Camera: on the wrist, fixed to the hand. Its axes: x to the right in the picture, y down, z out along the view.
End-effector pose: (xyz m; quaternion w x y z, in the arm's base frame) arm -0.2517 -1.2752 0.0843 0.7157 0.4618 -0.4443 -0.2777
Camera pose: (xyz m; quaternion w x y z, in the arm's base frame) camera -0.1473 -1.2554 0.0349 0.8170 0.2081 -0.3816 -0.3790
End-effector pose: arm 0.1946 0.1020 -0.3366 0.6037 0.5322 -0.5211 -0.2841
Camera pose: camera 0.3089 0.1188 -0.3561 0.7286 0.3047 -0.4529 -0.4138
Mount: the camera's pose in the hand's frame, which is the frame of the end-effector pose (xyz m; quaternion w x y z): 0.0123 -0.0379 -0.1102 0.9556 -0.2908 -0.0274 0.0394
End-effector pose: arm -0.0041 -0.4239 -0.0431 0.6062 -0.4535 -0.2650 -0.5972
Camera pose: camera -0.0631 -0.5206 -0.0730 0.4637 -0.6364 -0.0783 -0.6114
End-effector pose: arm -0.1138 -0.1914 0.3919 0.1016 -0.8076 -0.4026 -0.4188
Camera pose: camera -0.2032 -0.2149 0.4639 0.1323 0.8286 0.2339 0.4911
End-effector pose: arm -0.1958 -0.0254 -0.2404 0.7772 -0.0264 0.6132 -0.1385
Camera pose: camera -0.3060 -0.0506 -0.2712 0.7573 -0.2309 0.6060 0.0773
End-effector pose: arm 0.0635 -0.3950 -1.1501 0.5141 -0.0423 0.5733 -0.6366
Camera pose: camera -0.0361 -0.3351 -1.1647 0.5197 -0.1848 0.7205 -0.4202
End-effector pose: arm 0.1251 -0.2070 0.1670 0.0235 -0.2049 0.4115 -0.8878
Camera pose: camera 0.0764 -0.1051 0.1357 0.0091 -0.2107 0.6588 -0.7221
